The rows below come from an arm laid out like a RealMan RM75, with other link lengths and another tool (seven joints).
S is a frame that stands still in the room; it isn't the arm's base.
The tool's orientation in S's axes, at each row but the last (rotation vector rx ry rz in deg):
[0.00, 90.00, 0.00]
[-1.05, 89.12, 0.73]
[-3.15, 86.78, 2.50]
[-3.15, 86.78, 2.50]
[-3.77, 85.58, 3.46]
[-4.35, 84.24, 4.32]
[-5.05, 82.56, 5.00]
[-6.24, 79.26, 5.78]
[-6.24, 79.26, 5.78]
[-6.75, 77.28, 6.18]
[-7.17, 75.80, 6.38]
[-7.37, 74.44, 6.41]
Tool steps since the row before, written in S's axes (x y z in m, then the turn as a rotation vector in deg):
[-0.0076, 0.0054, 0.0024, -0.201, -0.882, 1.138]
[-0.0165, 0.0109, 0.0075, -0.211, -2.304, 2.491]
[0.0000, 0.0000, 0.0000, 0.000, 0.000, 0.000]
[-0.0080, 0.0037, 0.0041, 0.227, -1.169, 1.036]
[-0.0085, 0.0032, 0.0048, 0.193, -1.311, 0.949]
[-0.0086, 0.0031, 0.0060, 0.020, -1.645, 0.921]
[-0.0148, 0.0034, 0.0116, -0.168, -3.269, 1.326]
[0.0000, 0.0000, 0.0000, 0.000, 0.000, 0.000]
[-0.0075, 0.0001, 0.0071, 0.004, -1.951, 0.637]
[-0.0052, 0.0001, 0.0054, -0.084, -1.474, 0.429]
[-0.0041, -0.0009, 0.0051, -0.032, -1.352, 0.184]
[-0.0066, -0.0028, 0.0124, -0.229, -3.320, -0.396]
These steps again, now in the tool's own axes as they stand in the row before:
[-0.0024, 0.0054, -0.0076, -1.138, -0.882, -0.201]
[-0.0078, 0.0112, -0.0162, -2.486, -2.309, -0.219]
[0.0000, 0.0000, 0.0000, 0.000, 0.000, 0.000]
[-0.0046, 0.0042, -0.0075, -1.015, -1.190, 0.209]
[-0.0054, 0.0038, -0.0078, -0.931, -1.329, 0.157]
[-0.0068, 0.0039, -0.0076, -0.922, -1.644, -0.049]
[-0.0134, 0.0050, -0.0127, -1.358, -3.239, -0.366]
[0.0000, 0.0000, 0.0000, 0.000, 0.000, 0.000]
[-0.0084, 0.0010, -0.0060, -0.640, -1.945, -0.145]
[-0.0064, 0.0007, -0.0038, -0.451, -1.455, -0.205]
[-0.0059, -0.0004, -0.0028, -0.200, -1.336, -0.195]
[-0.0137, -0.0021, -0.0035, 0.287, -3.230, -0.846]

